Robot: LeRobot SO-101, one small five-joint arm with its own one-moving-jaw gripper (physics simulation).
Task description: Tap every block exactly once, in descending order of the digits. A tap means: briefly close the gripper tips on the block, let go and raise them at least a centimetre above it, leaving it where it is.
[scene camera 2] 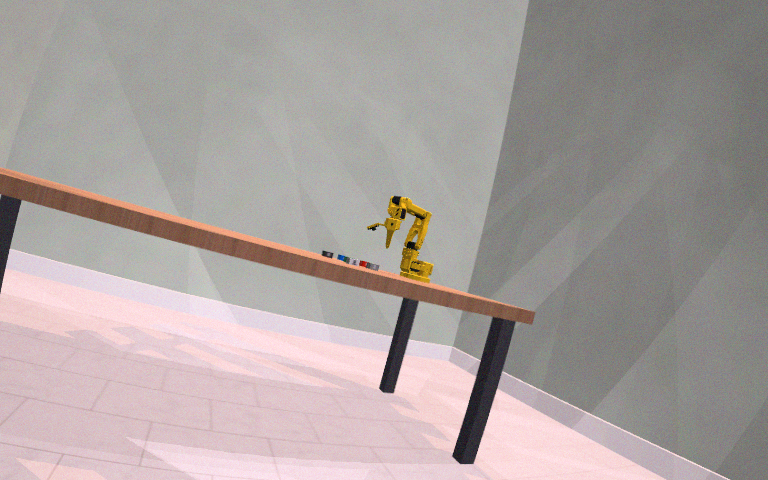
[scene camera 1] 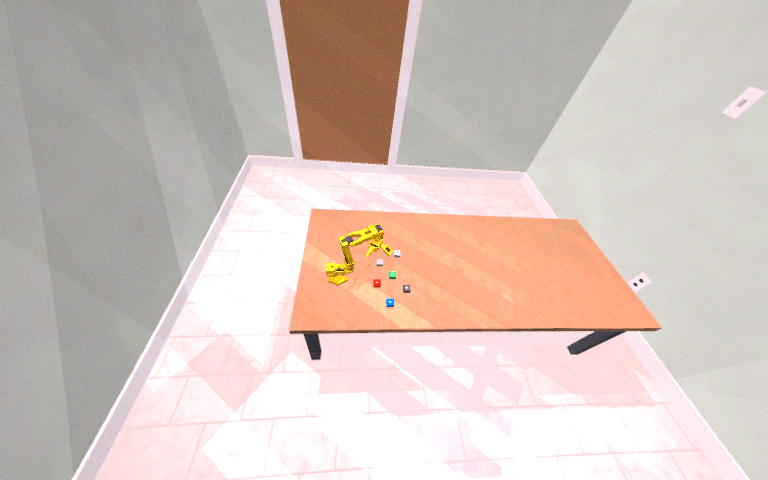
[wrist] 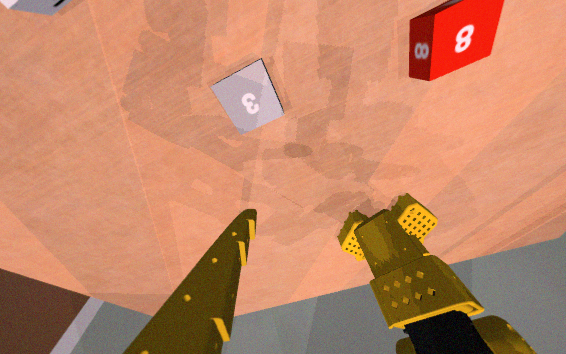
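Observation:
My gripper (scene camera 1: pixel 379 254) (scene camera 2: pixel 378 237) (wrist: pixel 317 214) is open and empty, raised above the table. A light grey block (scene camera 1: pixel 380 262) (wrist: pixel 252 95) with a 3 lies beyond the tips in the wrist view. A red block (scene camera 1: pixel 377 283) (scene camera 2: pixel 363 263) (wrist: pixel 462 42) with an 8 is at that view's upper right. A whitish block (scene camera 1: pixel 397 253) lies behind the grey one in scene camera 1. A green block (scene camera 1: pixel 392 275), a dark block (scene camera 1: pixel 406 288) (scene camera 2: pixel 327 254) and a blue block (scene camera 1: pixel 390 302) (scene camera 2: pixel 341 257) lie nearer the front edge; their digits are unreadable.
The blocks lie apart on the wooden table (scene camera 1: pixel 509 260) (scene camera 2: pixel 169 226). The yellow arm base (scene camera 1: pixel 338 279) (scene camera 2: pixel 416 276) stands on the table, left of the blocks in scene camera 1. A pale block corner (wrist: pixel 40 6) shows at the wrist view's upper left.

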